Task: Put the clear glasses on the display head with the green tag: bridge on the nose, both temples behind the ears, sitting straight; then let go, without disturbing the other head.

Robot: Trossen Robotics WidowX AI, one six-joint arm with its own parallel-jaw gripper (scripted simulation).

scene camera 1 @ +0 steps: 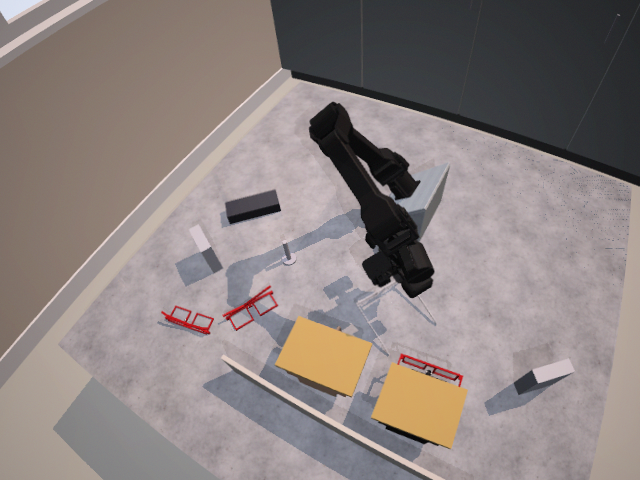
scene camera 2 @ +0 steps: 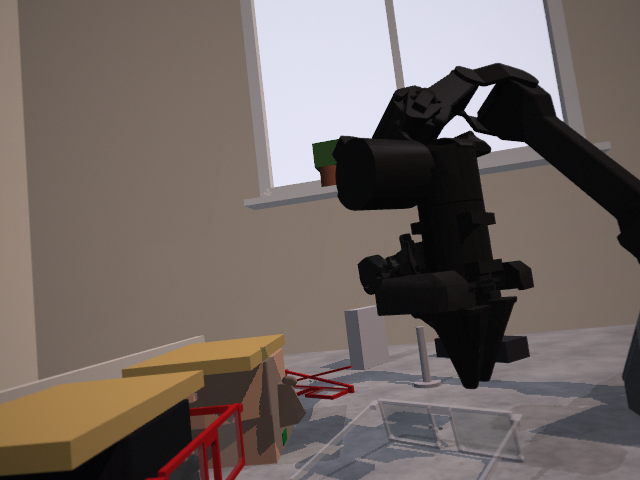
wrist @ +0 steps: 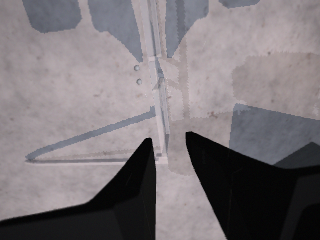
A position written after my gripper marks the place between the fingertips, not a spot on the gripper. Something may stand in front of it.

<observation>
I see my gripper (scene camera 2: 477, 384), a black box (scene camera 1: 264, 203) and a grey block (scene camera 1: 544, 376).
The black box shows as well in scene camera 2 (scene camera 2: 513, 348). My gripper shows as well in scene camera 1 (scene camera 1: 394, 276) and in the wrist view (wrist: 169, 141). The wrist view does not show the black box: it is out of frame.
</observation>
